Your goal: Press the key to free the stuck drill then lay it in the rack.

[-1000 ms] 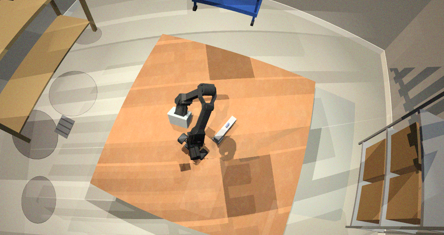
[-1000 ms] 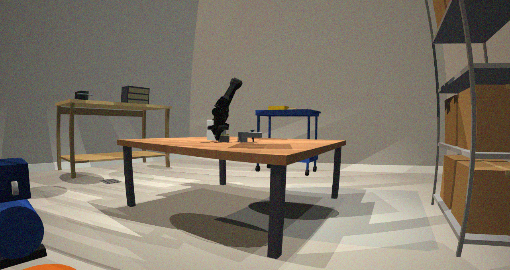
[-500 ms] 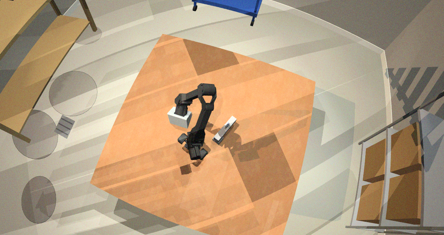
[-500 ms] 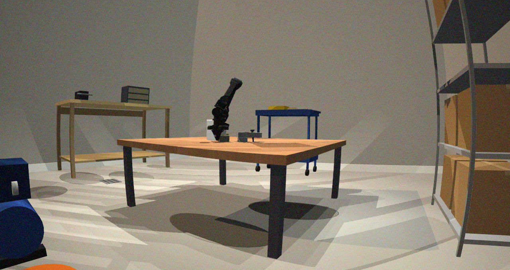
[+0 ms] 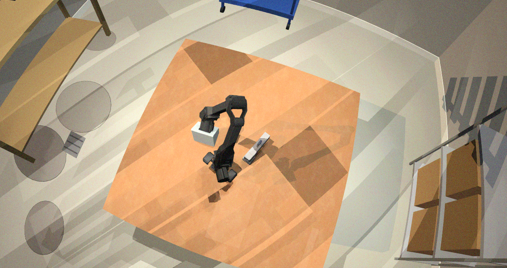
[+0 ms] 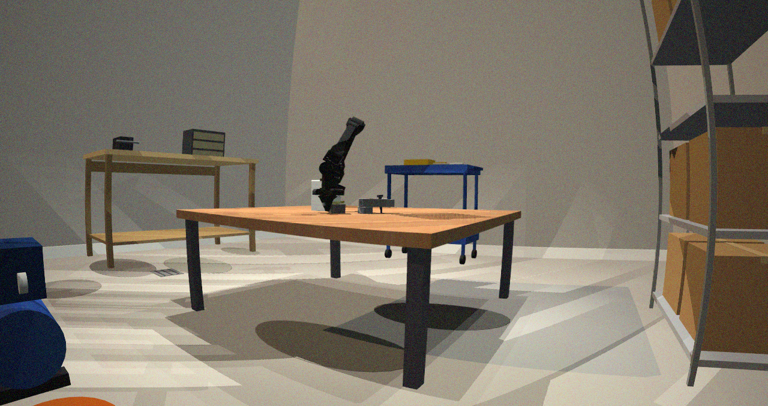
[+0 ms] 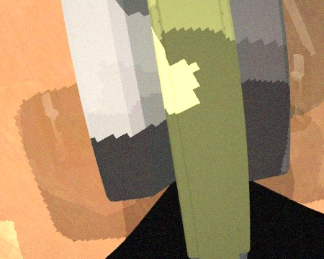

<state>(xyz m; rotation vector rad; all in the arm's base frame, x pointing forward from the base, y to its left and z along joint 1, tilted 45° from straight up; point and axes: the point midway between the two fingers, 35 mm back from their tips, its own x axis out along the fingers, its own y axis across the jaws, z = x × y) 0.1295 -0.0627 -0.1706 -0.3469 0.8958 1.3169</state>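
Now: the drill 1 cm ahead of my gripper tip, 4 cm to the left of it and 4 cm above it. The rest, counted from my gripper tip: dark key (16 cm ahead, 20 cm to the left, 4 cm above); then grey housing (15 cm ahead, 18 cm to the left, 3 cm above); then small grey rack (2 cm ahead, 5 cm to the left, 1 cm above).
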